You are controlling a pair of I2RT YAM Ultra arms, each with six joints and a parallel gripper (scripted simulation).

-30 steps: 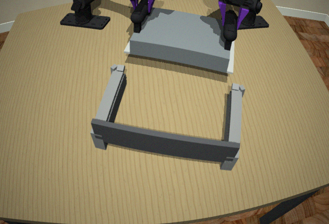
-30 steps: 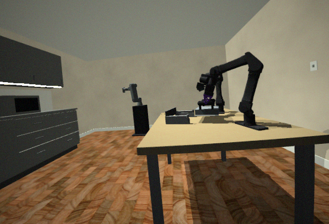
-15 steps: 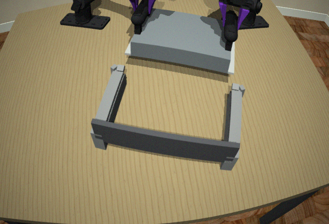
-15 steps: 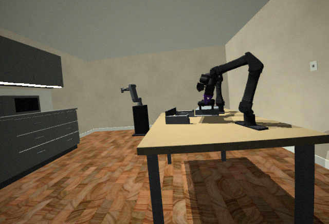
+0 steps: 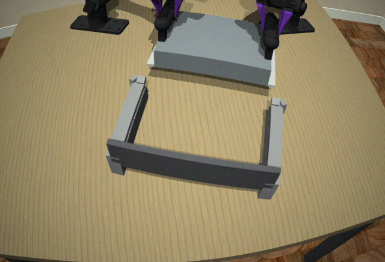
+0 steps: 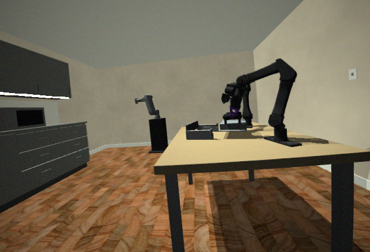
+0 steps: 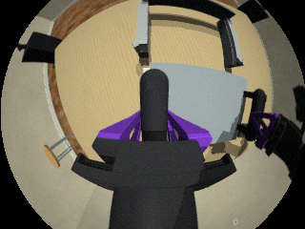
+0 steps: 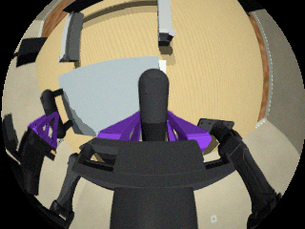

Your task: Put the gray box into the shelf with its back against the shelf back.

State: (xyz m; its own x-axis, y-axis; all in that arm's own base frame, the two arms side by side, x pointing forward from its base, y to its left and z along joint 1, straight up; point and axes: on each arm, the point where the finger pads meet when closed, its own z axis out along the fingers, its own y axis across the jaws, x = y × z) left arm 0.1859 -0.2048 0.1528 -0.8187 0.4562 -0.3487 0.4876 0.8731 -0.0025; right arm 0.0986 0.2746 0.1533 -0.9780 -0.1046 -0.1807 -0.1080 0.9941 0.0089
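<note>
Right now my left hand is 120 mm to the left of the gray box, 50 mm above it and 30 mm past it. From my left hand the other things lie so: dark back plate 300 mm ahead, 190 mm to the right, 80 mm below.
Now: right hand 12 cm to the right of the gray box, 5 cm above it and 3 cm short of it. Round my right hand: dark back plate 36 cm ahead, 8 cm below, 5 cm to the left.
</note>
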